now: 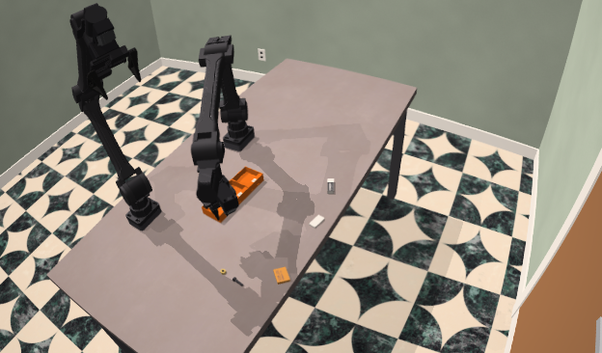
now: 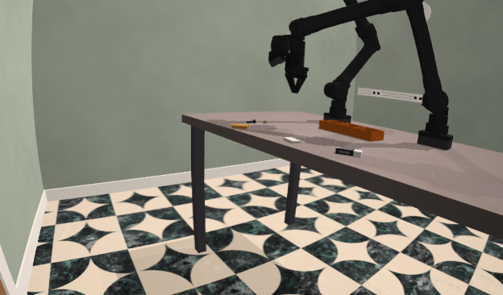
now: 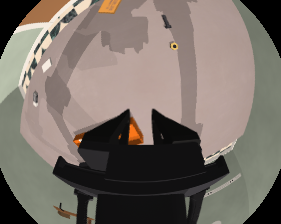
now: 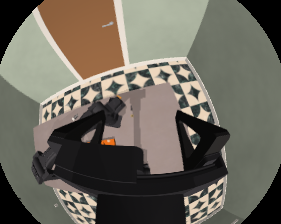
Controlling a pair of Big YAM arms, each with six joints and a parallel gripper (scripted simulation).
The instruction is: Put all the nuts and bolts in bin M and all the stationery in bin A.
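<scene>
My left gripper is now 130 mm above the brass nut, 100 mm to the left of it and 60 mm short of it. From my left hand the other things lie so: orange notepad: 220 mm ahead, 130 mm below; then black bolt: 130 mm below, 120 mm ahead, 100 mm to the right; then orange double bin: 180 mm to the left, 140 mm behind, 120 mm below.
</scene>
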